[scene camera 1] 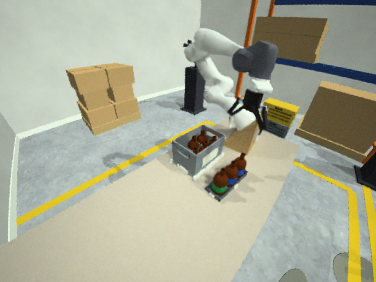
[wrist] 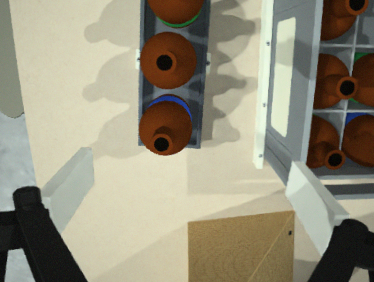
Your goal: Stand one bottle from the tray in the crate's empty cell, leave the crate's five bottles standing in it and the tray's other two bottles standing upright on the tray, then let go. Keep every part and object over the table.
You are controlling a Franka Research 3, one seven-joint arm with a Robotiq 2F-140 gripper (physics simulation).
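Note:
Three brown bottles stand upright in a row on the dark tray [scene camera 1: 212,195] [wrist: 196,136]: a green-banded one [scene camera 1: 219,182] [wrist: 176,7], a middle one [scene camera 1: 231,173] [wrist: 168,60] and a blue-banded end one [scene camera 1: 241,164] [wrist: 166,125] nearest the gripper. The grey crate [scene camera 1: 184,159] [wrist: 303,65] stands beside the tray, with brown bottles [scene camera 1: 193,144] [wrist: 332,82] upright in its cells. In the wrist view a cell without a bottle partly shows at the upper right; the crate's far part is cut off. My gripper [scene camera 1: 248,122] [wrist: 191,172] is open and empty, high above the table near the tray's robot-side end.
A wooden wedge-shaped block [scene camera 1: 242,137] [wrist: 240,250] stands by the arm's base, below the gripper and behind the crate. The table [scene camera 1: 165,225] [wrist: 60,115] has its edge at the left of the wrist view. Cardboard boxes [scene camera 1: 105,95] and a yellow crate [scene camera 1: 281,111] stand off the table.

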